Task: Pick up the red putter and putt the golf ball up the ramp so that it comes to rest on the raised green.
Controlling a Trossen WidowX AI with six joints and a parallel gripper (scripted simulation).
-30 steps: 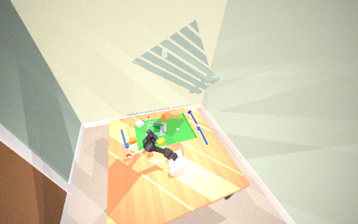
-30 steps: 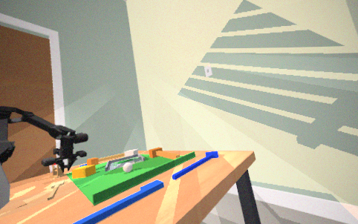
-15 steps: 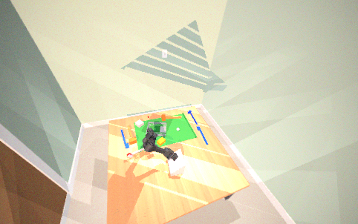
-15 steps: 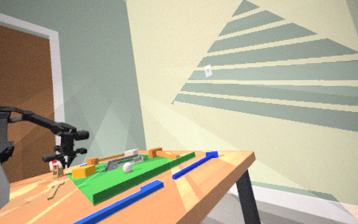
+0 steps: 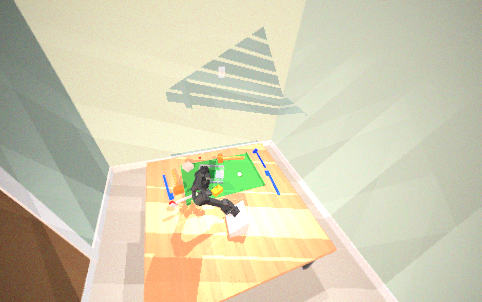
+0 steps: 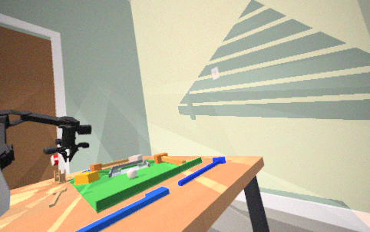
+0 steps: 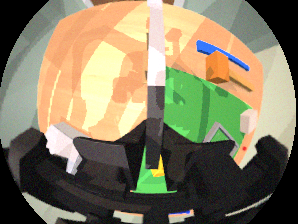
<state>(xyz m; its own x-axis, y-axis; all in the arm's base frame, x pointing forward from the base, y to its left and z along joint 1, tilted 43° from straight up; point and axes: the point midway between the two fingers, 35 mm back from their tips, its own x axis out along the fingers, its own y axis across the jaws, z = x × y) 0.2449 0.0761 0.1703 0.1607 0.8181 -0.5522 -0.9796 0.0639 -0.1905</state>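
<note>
My gripper tip is 50 mm short of the orange block, 150 mm to the left of it and 90 mm above it. Round my gripper tip: white golf ball (140 mm ahead, 420 mm to the right, 100 mm below); small wooden stand (10 mm behind, 130 mm to the left, 80 mm below); green mat (220 mm ahead, 260 mm to the right, 120 mm below).
</note>
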